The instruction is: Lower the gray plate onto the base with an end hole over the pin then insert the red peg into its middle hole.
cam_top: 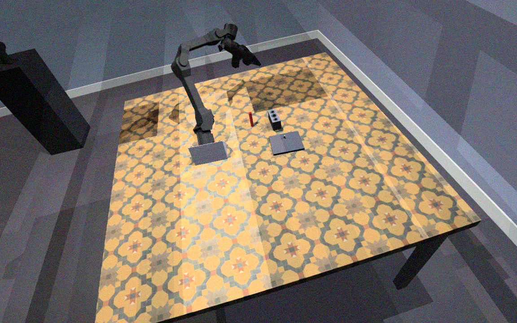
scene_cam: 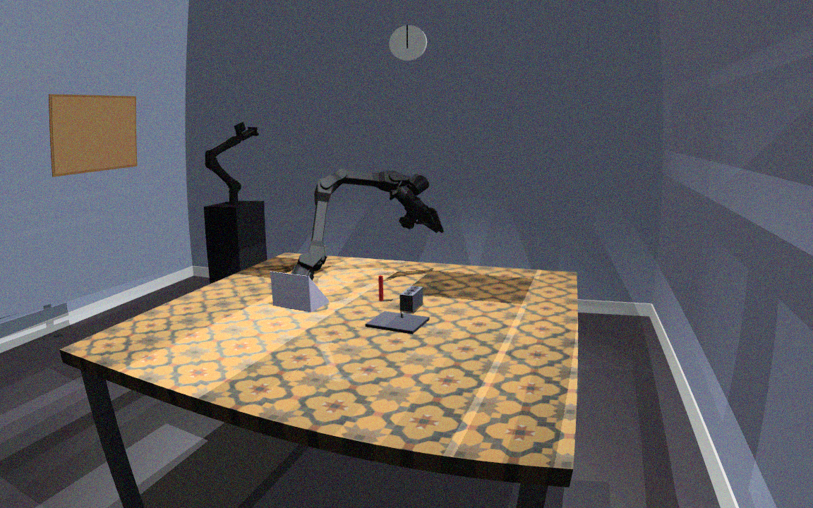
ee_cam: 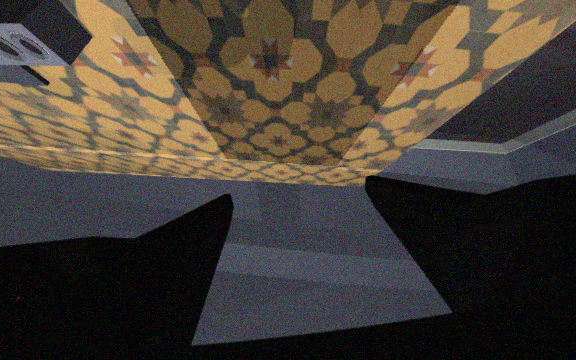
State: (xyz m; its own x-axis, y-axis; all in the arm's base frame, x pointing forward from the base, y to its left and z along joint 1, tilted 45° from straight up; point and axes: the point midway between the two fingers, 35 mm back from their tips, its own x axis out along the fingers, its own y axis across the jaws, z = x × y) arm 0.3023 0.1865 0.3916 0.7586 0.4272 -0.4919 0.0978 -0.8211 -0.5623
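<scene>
Right now the gray plate is 300 mm to the right of my gripper tip and 140 mm below it. Also, from my gripper tip: red peg (110 mm behind, 280 mm to the right, 140 mm below); then flat square base (20 mm ahead, 430 mm to the right, 170 mm below).
</scene>
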